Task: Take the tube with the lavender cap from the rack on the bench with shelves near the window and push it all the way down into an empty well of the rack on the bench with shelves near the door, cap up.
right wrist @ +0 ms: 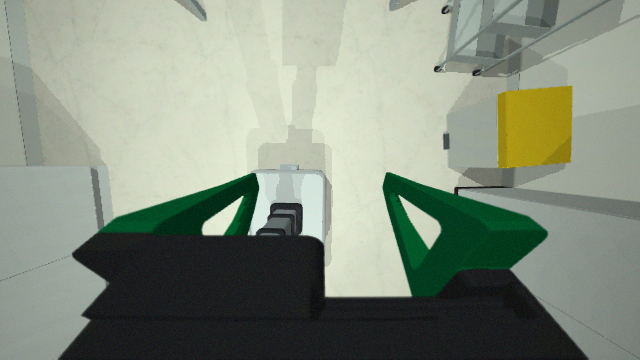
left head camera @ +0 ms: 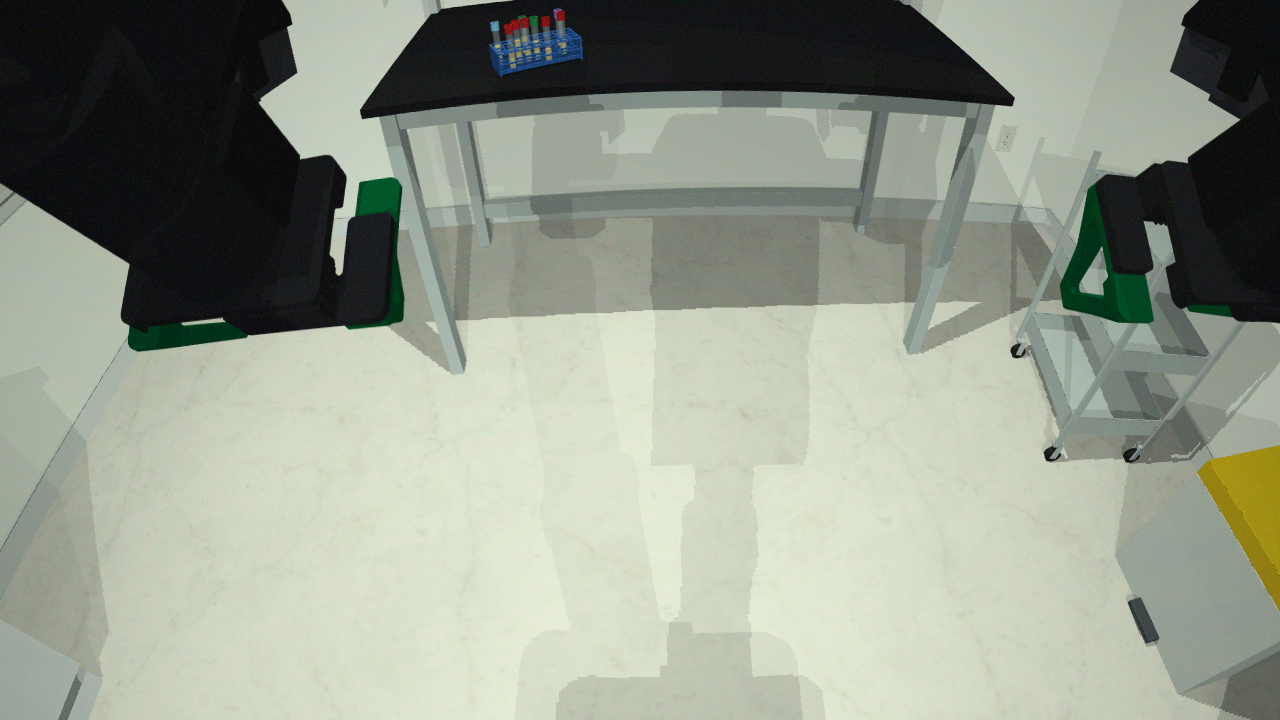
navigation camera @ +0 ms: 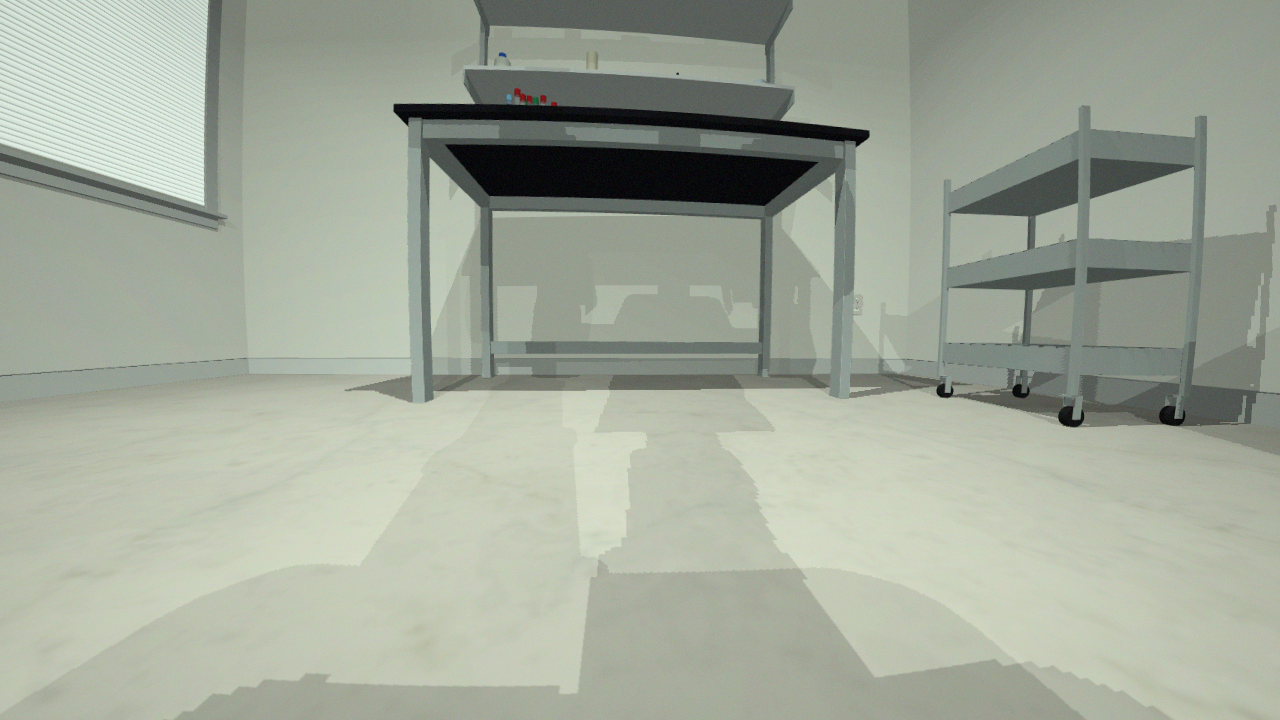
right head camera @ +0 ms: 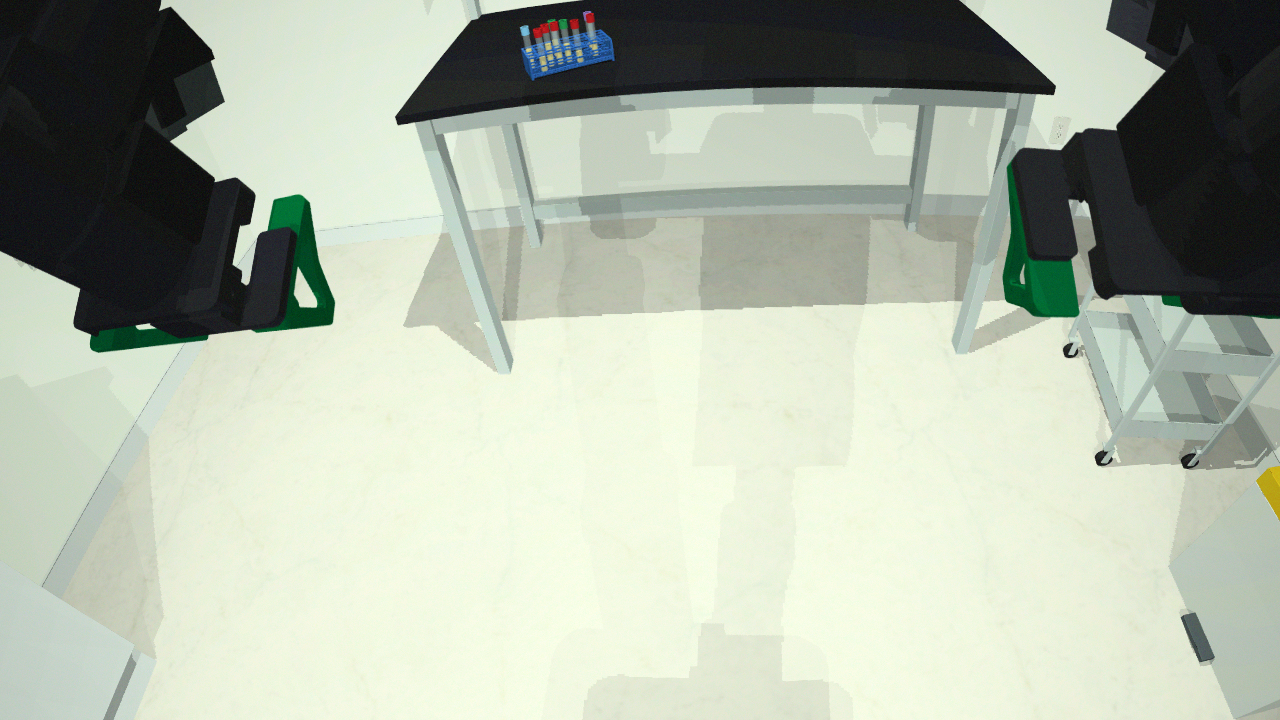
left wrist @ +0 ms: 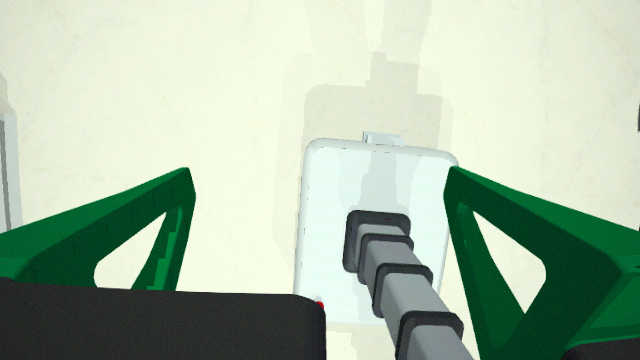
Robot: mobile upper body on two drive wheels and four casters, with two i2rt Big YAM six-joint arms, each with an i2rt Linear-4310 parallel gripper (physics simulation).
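Places are measured from the left arm's base along level axes (x ahead, y left, z up), in metres.
Pixels of known places: left gripper, fingertip midpoint: (left head camera: 319, 317) (right head camera: 266, 321) (left wrist: 319, 181); right gripper, fingertip midpoint: (right wrist: 320, 179) (left head camera: 1128, 298) (right head camera: 1088, 290).
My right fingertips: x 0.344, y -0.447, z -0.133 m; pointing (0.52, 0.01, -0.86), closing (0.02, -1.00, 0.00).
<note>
Ahead of a thing's pixels: the offset from my right fingertips to its top centre. "spot": to the spot under its first point.
The blue rack {dx +1.249, dy +0.570, dz -0.305 m} (left head camera: 537, 63) (right head camera: 572, 64) stands at the left of the black-topped bench (left head camera: 716, 53) (right head camera: 760, 53) (navigation camera: 626, 120), holding several upright tubes with red, green and light blue caps. The tube with the lavender cap {spot: dx +1.277, dy +0.516, dz -0.245 m} (left head camera: 557, 11) (right head camera: 587, 15) stands at the rack's back right, mostly hidden behind a red-capped tube. My left gripper (left head camera: 277, 324) (right head camera: 228, 329) (left wrist: 319, 181) is open and empty, well short of the bench. My right gripper (left head camera: 1168, 311) (right head camera: 1123, 307) (right wrist: 320, 179) is open and empty, also apart from it. The door-side bench cannot be made out.
Shelves (navigation camera: 626, 89) rise above the bench, and a window (navigation camera: 98, 89) is at the left. A wheeled cart (left head camera: 1109, 426) (navigation camera: 1136, 255) stands right of the bench. A yellow-topped cabinet {dx +0.237, dy -1.159, dz -0.826 m} (left head camera: 1253, 510) (right wrist: 537, 127) is nearer at the right. A pale cabinet (left head camera: 35, 671) (right head camera: 62, 644) (right wrist: 45, 210) is at the left.
</note>
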